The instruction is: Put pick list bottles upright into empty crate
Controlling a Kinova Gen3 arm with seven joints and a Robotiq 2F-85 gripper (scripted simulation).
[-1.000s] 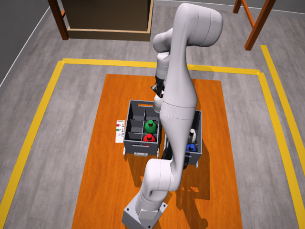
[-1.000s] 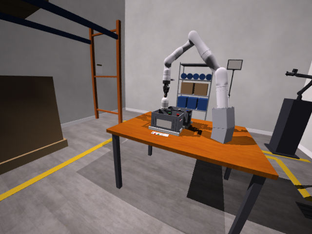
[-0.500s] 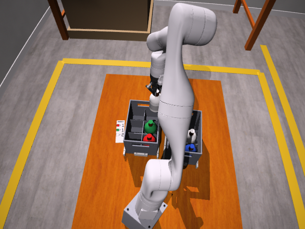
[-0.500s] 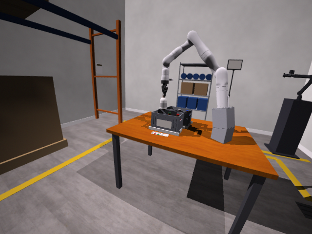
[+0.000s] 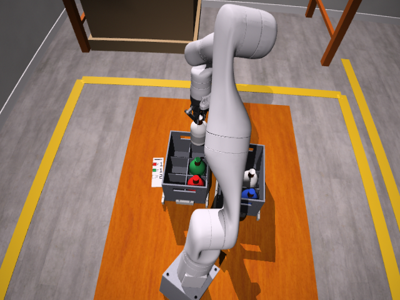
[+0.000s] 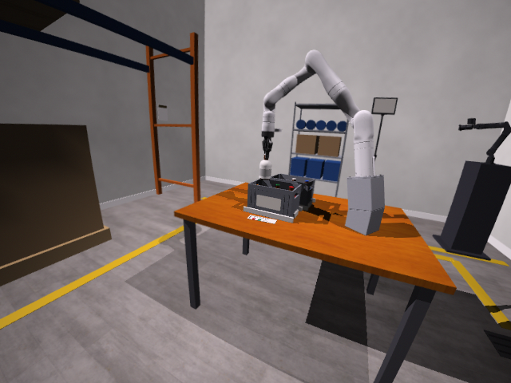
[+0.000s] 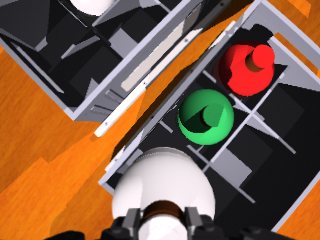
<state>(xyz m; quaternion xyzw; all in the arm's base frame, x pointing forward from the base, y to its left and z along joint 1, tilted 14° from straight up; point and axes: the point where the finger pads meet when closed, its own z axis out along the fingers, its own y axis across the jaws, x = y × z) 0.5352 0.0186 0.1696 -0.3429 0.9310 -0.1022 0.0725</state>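
The green bottle lies 250 mm below my hand and 90 mm behind it. From my hand the other things lie so: pick list (330 mm below, 190 mm to the left, 70 mm behind); then blue bottle (250 mm below, 230 mm behind, 220 mm to the right); then red bottle (250 mm below, 180 mm behind, 10 mm to the left).
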